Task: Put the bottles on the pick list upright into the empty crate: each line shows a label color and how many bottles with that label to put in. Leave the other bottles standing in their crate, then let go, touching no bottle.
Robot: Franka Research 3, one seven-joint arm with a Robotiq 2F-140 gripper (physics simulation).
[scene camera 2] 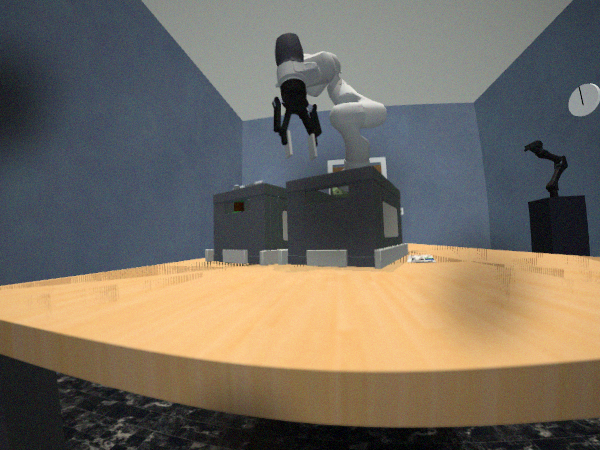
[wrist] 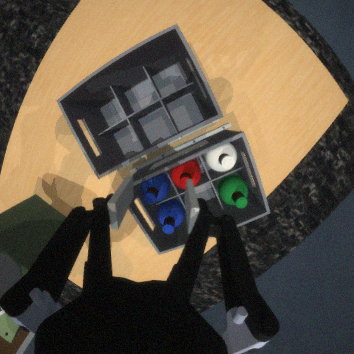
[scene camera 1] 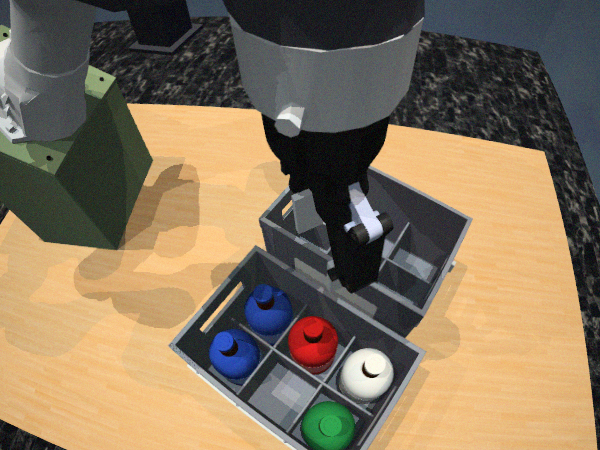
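Note:
Two blue bottles (scene camera 1: 268,315) (scene camera 1: 234,356) (wrist: 155,189) (wrist: 171,215), a red bottle (scene camera 1: 313,345) (wrist: 185,172), a white bottle (scene camera 1: 366,377) (wrist: 220,157) and a green bottle (scene camera 1: 327,425) (wrist: 233,190) stand upright in the bottle crate (scene camera 1: 280,275) (wrist: 256,202) (scene camera 2: 250,227). Its middle compartment between a blue and the green bottle is empty. The other crate (scene camera 1: 425,210) (wrist: 125,70) (scene camera 2: 320,225) shows six empty compartments in the wrist view. My gripper (scene camera 1: 327,255) (scene camera 2: 301,156) (wrist: 158,187) is open, with nothing between its fingers, and hangs above the crates. No readable pick list shows.
The crates stand close side by side on the wooden table (scene camera 1: 510,225) (scene camera 2: 300,320) (wrist: 285,65). A green base block (scene camera 1: 100,175) stands to the left in scene camera 1. A small flat printed item (scene camera 2: 421,258) lies beside the crates. Another dark arm (scene camera 2: 555,165) stands far off.

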